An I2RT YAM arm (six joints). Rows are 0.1 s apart.
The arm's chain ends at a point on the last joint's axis. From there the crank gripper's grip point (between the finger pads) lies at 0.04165 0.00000 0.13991 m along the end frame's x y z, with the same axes.
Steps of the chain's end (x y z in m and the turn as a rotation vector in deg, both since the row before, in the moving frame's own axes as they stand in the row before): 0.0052, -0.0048, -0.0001, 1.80, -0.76, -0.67; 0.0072, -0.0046, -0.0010, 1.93, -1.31, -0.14; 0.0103, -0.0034, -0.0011, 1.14, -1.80, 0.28; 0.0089, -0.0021, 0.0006, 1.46, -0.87, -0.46; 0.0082, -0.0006, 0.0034, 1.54, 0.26, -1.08; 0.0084, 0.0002, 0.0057, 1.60, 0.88, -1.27; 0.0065, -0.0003, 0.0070, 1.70, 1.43, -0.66; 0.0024, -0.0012, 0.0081, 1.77, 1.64, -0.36; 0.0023, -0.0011, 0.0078, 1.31, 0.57, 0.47; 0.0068, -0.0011, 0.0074, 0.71, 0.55, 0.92
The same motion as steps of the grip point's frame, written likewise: 0.0033, -0.0097, 0.0004, 1.80, -0.76, -0.67; 0.0040, -0.0094, -0.0002, 1.93, -1.31, -0.14; 0.0059, -0.0060, 0.0001, 1.14, -1.80, 0.28; 0.0068, -0.0060, 0.0012, 1.46, -0.87, -0.46; 0.0088, -0.0051, 0.0031, 1.54, 0.26, -1.08; 0.0105, -0.0046, 0.0050, 1.60, 0.88, -1.27; 0.0100, -0.0049, 0.0058, 1.70, 1.43, -0.66; 0.0064, -0.0058, 0.0068, 1.77, 1.64, -0.36; 0.0037, -0.0039, 0.0073, 1.31, 0.57, 0.47; 0.0081, -0.0022, 0.0070, 0.71, 0.55, 0.92
